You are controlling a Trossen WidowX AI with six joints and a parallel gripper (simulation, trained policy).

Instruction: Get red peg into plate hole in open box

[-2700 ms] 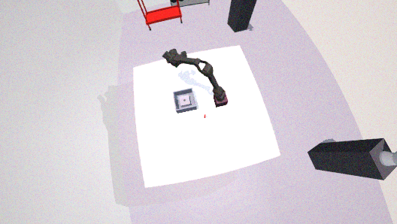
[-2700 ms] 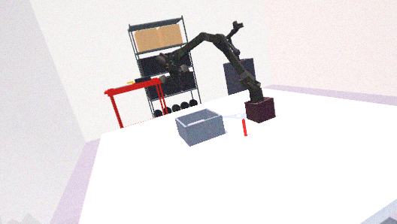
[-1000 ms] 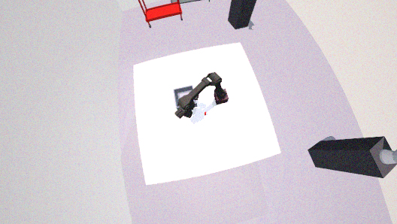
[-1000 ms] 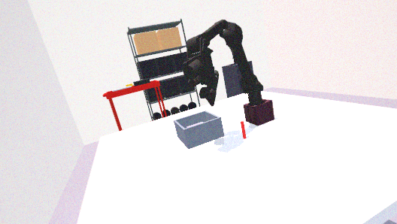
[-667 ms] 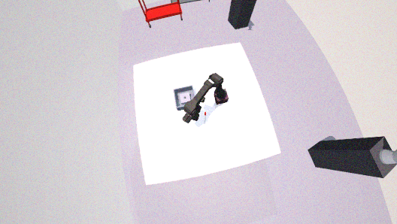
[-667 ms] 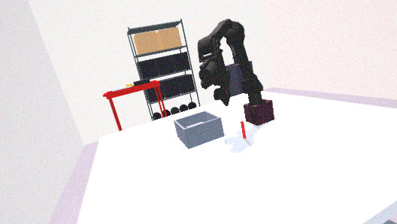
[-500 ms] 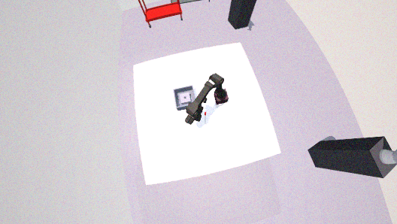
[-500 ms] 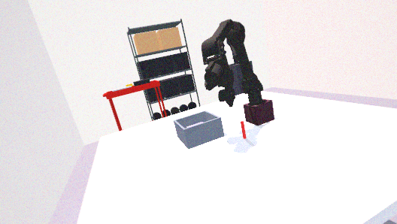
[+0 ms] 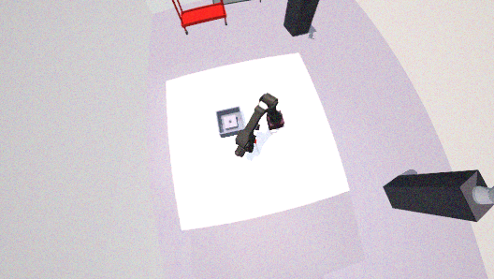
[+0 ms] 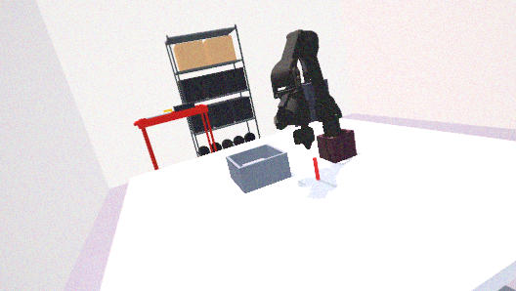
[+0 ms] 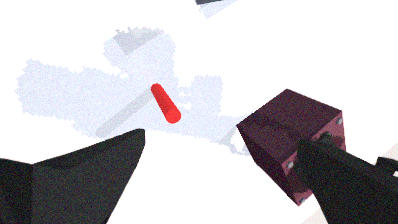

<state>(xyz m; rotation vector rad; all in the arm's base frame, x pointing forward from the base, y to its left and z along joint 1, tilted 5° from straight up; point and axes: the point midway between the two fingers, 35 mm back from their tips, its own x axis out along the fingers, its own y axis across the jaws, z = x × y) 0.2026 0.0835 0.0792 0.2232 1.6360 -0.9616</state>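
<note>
The red peg is 20 mm to the left of my gripper tip and 110 mm below it. The rest, counted from my gripper tip: grey box: 110 mm ahead, 190 mm to the right, 120 mm below; then pale plate: 110 mm ahead, 190 mm to the right, 100 mm below.
</note>
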